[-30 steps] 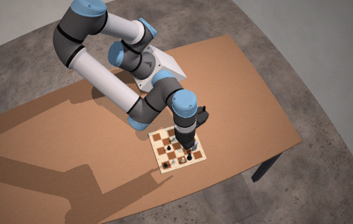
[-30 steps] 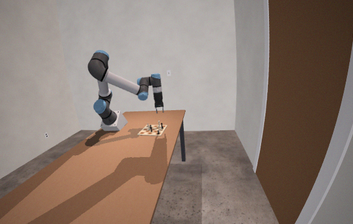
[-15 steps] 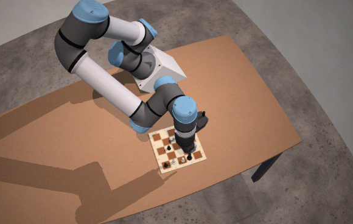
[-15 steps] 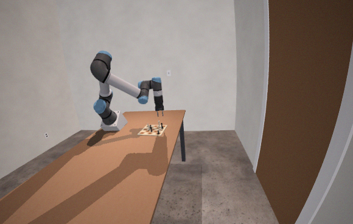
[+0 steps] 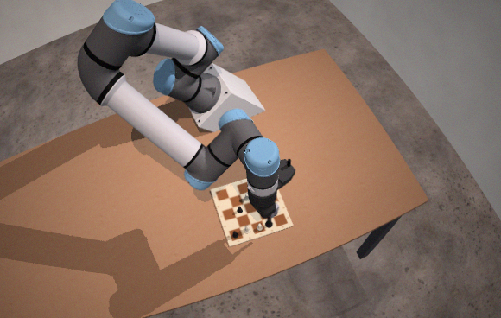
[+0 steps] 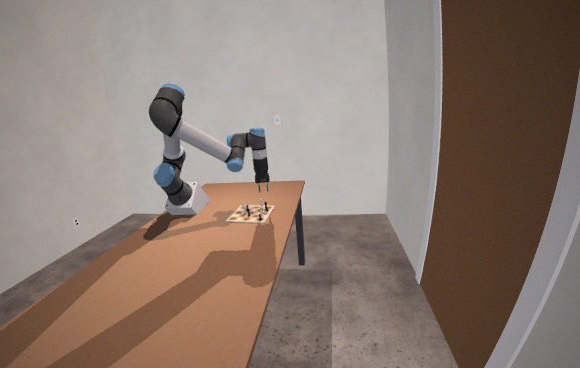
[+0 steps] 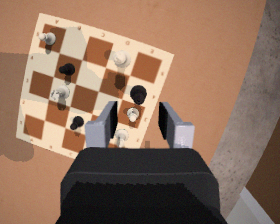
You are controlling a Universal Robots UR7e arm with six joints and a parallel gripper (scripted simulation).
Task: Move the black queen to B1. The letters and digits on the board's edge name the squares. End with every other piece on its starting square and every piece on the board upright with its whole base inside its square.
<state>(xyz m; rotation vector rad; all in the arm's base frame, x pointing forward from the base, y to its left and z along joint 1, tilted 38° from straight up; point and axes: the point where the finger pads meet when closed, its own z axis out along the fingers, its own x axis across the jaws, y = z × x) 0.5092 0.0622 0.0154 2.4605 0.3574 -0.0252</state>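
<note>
Right now the black queen is 11 cm below my hand. Also, from my hand: chessboard 13 cm below, 8 cm behind, 3 cm to the right.
</note>
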